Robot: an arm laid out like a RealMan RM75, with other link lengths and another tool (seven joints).
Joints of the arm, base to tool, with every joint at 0 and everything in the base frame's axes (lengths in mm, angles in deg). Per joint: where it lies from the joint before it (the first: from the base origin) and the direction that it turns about. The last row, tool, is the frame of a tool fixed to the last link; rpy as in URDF.
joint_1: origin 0.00 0.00 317.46 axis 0 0 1
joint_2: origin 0.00 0.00 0.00 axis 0 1 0
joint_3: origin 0.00 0.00 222.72 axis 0 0 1
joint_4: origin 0.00 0.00 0.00 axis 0 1 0
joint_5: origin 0.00 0.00 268.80 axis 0 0 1
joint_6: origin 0.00 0.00 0.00 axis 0 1 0
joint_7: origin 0.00 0.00 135.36 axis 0 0 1
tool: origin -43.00 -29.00 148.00 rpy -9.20 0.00 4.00
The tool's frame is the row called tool.
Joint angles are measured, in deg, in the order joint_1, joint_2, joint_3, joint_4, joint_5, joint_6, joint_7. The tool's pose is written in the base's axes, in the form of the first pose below.
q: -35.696 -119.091 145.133 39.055 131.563 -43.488 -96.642
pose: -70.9, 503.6, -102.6, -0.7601, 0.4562, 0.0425, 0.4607
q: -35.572 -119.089 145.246 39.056 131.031 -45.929 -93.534
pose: -63.3, 502.3, -91.9, -0.7397, 0.4712, 0.0487, 0.4780
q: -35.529 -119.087 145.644 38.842 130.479 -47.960 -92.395
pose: -59.5, 500.7, -84.7, -0.7287, 0.4761, 0.0481, 0.4899
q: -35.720 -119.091 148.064 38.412 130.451 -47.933 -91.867
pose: -59.5, 490.7, -98.1, -0.7278, 0.4936, 0.0494, 0.4735
